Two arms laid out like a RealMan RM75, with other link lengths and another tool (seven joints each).
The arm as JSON. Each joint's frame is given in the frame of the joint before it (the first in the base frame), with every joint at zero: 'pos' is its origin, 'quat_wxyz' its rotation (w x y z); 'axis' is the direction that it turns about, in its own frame. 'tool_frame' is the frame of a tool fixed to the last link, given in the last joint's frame.
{
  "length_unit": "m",
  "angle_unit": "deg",
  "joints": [
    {
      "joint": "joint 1",
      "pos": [
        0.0,
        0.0,
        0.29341
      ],
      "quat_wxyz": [
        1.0,
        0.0,
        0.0,
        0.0
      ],
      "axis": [
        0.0,
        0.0,
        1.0
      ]
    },
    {
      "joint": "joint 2",
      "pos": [
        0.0,
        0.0,
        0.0
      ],
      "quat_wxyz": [
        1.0,
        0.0,
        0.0,
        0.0
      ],
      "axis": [
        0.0,
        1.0,
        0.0
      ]
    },
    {
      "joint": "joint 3",
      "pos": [
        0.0,
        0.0,
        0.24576
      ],
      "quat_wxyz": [
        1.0,
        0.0,
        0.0,
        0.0
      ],
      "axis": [
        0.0,
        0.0,
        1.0
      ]
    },
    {
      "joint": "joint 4",
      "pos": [
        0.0,
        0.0,
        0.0
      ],
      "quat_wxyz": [
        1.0,
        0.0,
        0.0,
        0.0
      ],
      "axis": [
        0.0,
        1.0,
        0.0
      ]
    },
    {
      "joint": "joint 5",
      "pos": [
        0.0,
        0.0,
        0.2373
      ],
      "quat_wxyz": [
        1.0,
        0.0,
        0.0,
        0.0
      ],
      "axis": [
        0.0,
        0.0,
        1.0
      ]
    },
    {
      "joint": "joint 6",
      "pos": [
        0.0,
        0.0,
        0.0
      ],
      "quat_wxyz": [
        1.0,
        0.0,
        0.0,
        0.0
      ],
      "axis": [
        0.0,
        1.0,
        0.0
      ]
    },
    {
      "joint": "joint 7",
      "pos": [
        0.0,
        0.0,
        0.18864
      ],
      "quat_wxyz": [
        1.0,
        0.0,
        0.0,
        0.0
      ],
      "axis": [
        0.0,
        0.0,
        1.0
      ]
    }
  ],
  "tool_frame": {
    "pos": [
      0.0,
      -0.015,
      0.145
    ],
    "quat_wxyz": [
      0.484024,
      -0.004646,
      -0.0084,
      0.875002
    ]
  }
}
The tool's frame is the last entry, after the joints.
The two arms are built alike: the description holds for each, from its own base.
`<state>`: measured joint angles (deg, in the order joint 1, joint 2, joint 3, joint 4, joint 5, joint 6, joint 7); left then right.
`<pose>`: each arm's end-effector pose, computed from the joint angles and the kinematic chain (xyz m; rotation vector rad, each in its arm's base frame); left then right.
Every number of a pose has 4 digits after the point. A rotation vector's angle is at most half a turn.
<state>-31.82 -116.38 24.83 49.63 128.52 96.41 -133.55 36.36 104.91 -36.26 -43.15 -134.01 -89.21 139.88</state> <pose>-0.2567 0.4410 -0.0277 -2.4219 1.0408 -0.0716 0.3231 0.4678 0.0059 -0.4956 -3.0124 -0.6378</pose>
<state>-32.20 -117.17 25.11 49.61 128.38 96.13 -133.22 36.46 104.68 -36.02 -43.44 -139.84 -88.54 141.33</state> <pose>-0.2501 0.4413 -0.0342 -2.4178 1.0537 -0.0865 0.3547 0.4583 0.0096 0.5451 2.9566 0.6137</pose>
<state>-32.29 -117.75 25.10 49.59 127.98 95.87 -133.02 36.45 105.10 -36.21 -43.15 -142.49 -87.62 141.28</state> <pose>-0.2455 0.4421 -0.0373 -2.4097 1.0538 -0.0992 0.3694 0.4524 0.0059 0.5510 2.9142 0.5912</pose>
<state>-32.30 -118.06 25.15 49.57 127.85 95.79 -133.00 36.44 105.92 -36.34 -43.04 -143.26 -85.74 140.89</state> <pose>-0.2436 0.4417 -0.0396 -2.4088 1.0526 -0.1065 0.3750 0.4559 0.0016 0.5425 2.8967 0.6084</pose>
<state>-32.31 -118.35 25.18 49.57 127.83 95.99 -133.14 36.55 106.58 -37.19 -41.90 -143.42 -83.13 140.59</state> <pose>-0.2413 0.4399 -0.0422 -2.4124 1.0507 -0.1182 0.3804 0.4596 -0.0064 0.5383 2.8818 0.6203</pose>
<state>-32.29 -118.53 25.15 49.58 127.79 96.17 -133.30 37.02 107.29 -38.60 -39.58 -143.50 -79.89 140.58</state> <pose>-0.2398 0.4386 -0.0435 -2.4149 1.0473 -0.1269 0.3857 0.4616 -0.0208 0.5433 2.8681 0.6167</pose>
